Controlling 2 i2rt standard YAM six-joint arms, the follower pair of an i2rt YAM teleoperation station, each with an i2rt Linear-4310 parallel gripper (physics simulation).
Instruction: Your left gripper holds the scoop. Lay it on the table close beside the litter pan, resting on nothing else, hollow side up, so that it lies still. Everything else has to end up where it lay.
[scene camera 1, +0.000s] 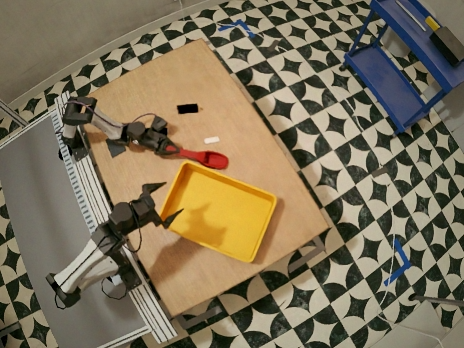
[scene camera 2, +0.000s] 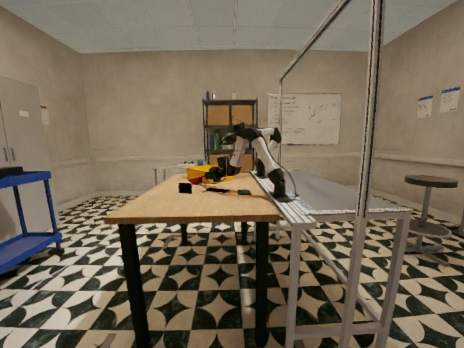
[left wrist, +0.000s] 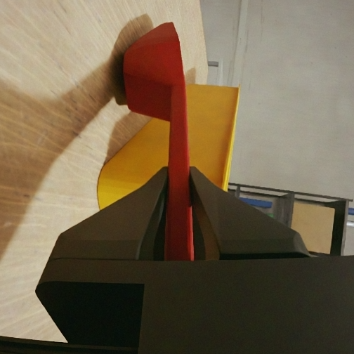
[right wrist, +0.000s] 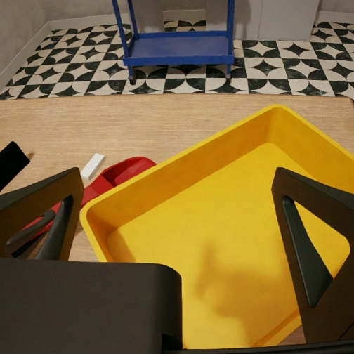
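Pixels of known places: left gripper, between the fingertips: (scene camera 1: 179, 152); right gripper, between the fingertips: (scene camera 1: 175, 195) (scene camera 2: 220, 143); left arm's base, origin of its link: (scene camera 1: 76, 142) (scene camera 2: 279, 197); right arm's base, origin of its link: (scene camera 1: 124, 266) (scene camera 2: 261, 176).
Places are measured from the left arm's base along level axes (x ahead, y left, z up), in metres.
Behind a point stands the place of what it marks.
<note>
The red scoop (scene camera 1: 216, 159) @(x 0.514, y -0.447, z 0.006 m) (scene camera 2: 198, 181) @(x 0.469, y -0.400, z 0.022 m) (left wrist: 152, 65) (right wrist: 131, 169) is hollow side up, its bowl low over the table near the pan's upper side in scene camera 1. Its shadow lies close to the bowl in the left wrist view; whether it touches the table I cannot tell. My left gripper (scene camera 1: 175, 149) @(x 0.399, y -0.362, z 0.068 m) (left wrist: 178, 177) is shut on its handle. The yellow litter pan (scene camera 1: 250, 210) @(x 0.513, y -0.695, z -0.001 m) (scene camera 2: 196, 173) @(x 0.499, y -0.560, z 0.056 m) (left wrist: 207, 130) (right wrist: 200, 220) stands on the table, a narrow gap from the bowl in scene camera 1. My right gripper (scene camera 1: 174, 198) @(x 0.300, y -0.565, z 0.293 m) (right wrist: 177, 177) is open and empty over the pan's left end in scene camera 1.
A white block (scene camera 1: 211, 140) @(x 0.541, y -0.366, z 0.008 m) (right wrist: 93, 166) lies just above the scoop in scene camera 1. A black box (scene camera 1: 188, 108) @(x 0.531, y -0.196, z 0.043 m) (scene camera 2: 185, 188) @(x 0.526, y -0.176, z 0.026 m) (right wrist: 11, 162) stands farther up. A dark flat pad (scene camera 1: 116, 148) @(x 0.170, y -0.156, z 0.005 m) (scene camera 2: 244, 192) @(x 0.174, y -0.111, z 0.005 m) lies near my left arm. Another dark flat thing (scene camera 2: 217, 190) @(x 0.332, y -0.185, z 0.004 m) shows in scene camera 2.
</note>
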